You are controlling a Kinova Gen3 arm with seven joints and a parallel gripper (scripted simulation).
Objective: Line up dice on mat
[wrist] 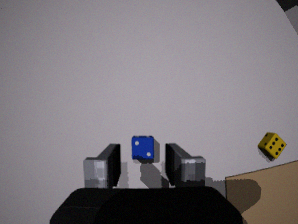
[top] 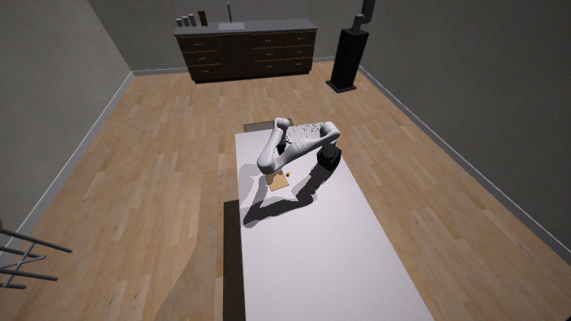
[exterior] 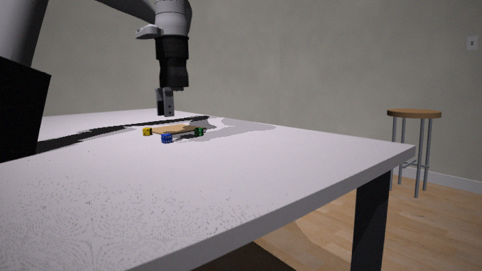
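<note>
Right now the blue die is 7 cm below my hand. Round my hand: tan mat 12 cm ahead, 15 cm to the left, 8 cm below; yellow die 2 cm ahead, 13 cm to the left, 7 cm below; green die 10 cm ahead, 1 cm to the left, 7 cm below.
</note>
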